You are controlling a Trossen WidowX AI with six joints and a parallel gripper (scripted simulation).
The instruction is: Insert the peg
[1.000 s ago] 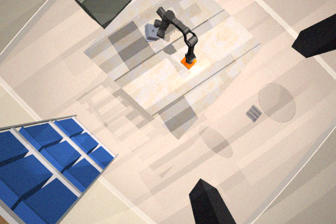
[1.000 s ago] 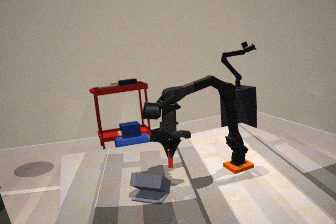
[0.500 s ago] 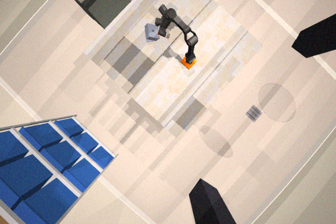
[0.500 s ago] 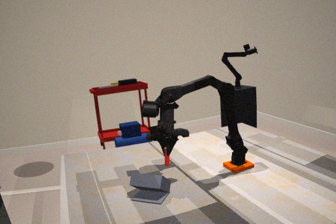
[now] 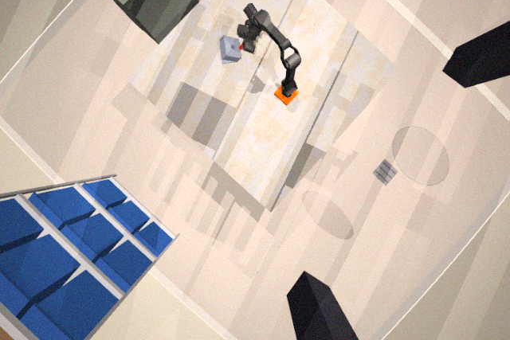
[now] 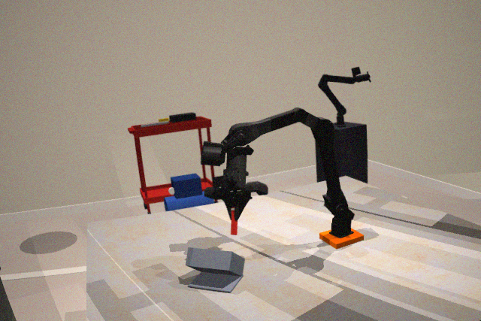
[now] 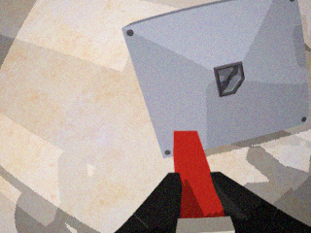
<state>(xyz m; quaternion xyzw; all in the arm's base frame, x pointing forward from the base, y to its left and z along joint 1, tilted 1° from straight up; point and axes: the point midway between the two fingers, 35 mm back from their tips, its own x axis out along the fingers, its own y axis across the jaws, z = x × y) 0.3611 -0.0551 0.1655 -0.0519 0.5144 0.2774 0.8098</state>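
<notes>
My gripper tip is now 100 mm above the sloped panel, 80 mm short of it and 30 mm to the right of it. Also, from my gripper tip: red square peg: 10 mm to the right, 10 mm behind, 10 mm above.
</notes>
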